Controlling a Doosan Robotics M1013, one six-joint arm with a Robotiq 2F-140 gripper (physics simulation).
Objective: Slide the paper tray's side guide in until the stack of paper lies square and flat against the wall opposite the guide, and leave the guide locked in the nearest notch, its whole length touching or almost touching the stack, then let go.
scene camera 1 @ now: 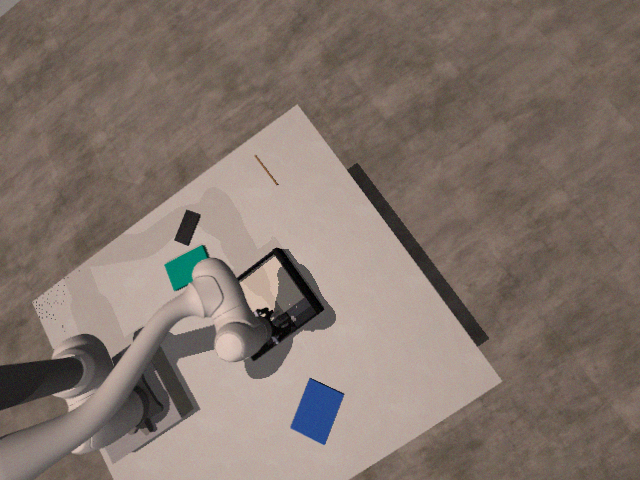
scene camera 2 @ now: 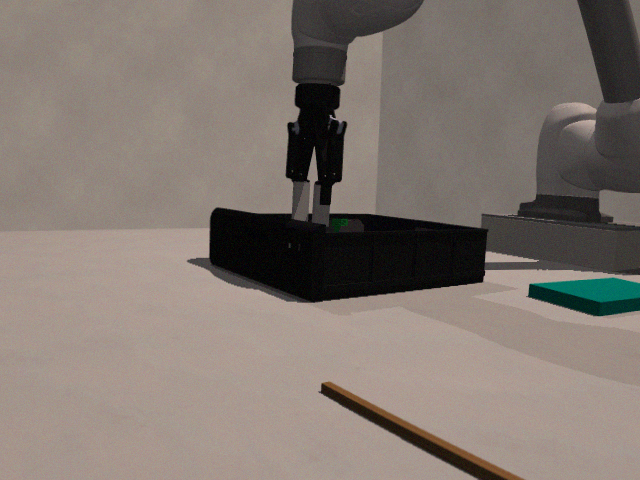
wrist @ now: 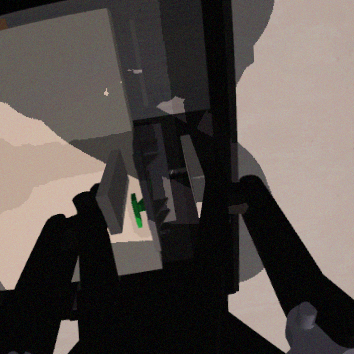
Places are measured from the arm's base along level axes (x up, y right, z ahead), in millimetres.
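Where they show: gripper, between the fingertips: (scene camera 1: 281, 319) (wrist: 153, 158); arm's base, origin of its link: (scene camera 1: 136, 402) (scene camera 2: 565, 219).
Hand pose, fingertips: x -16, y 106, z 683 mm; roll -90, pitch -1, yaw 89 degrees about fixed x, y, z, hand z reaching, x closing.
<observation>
Things, the pixels of their top centre, and the offset from my fingertips. "pt": a spot on its surface instead.
- black paper tray, centre of its top: (wrist: 51, 204) (scene camera 2: 347, 213) (scene camera 1: 263, 304) dz -10, dx +25, dy -86 mm
- pale paper stack, centre of its top: (wrist: 32, 186) (scene camera 1: 261, 296) dz -16, dx -29, dy -125 mm
- dark side guide, a spot on its surface: (wrist: 150, 170) pt dz -35, dx -49, dy -9 mm
- green tab, a spot on its surface: (wrist: 140, 210) (scene camera 2: 340, 223) pt dz -48, dx +2, dy -22 mm
- teal block, centre of its top: (scene camera 2: 608, 288) (scene camera 1: 187, 268) dz -215, dx -53, dy -433 mm
- black block, centre of its top: (scene camera 1: 186, 227) dz -117, dx -63, dy -588 mm
- blue block, centre of its top: (scene camera 1: 316, 411) dz -125, dx -63, dy +366 mm
- thin brown stick, centre of its top: (scene camera 2: 411, 427) (scene camera 1: 265, 169) dz +323, dx -64, dy -554 mm
The black paper tray (scene camera 1: 302, 281) (scene camera 2: 268, 258) (wrist: 222, 75) holds a pale paper stack (scene camera 1: 263, 273) (wrist: 60, 75), partly in shadow. The dark side guide (wrist: 150, 170) stands along the stack's edge in the wrist view, close to it; whether they touch is unclear. A green tab (scene camera 2: 339, 222) (wrist: 140, 210) shows beside the guide. My gripper (scene camera 1: 276, 322) (scene camera 2: 310, 221) (wrist: 153, 158) is partly open and holds nothing. Its fingers are on either side of the guide, the left one on the paper side. The tips reach down to the tray's rim or inside. The notches and the wall opposite the guide are hidden in the wrist view.
A teal block (scene camera 1: 183, 268) (scene camera 2: 594, 294) and a black block (scene camera 1: 187, 227) lie to one side of the tray. A blue block (scene camera 1: 317, 411) lies on the other side. A thin brown stick (scene camera 1: 266, 169) (scene camera 2: 413, 431) lies farther off. The arm's base stands behind the tray.
</observation>
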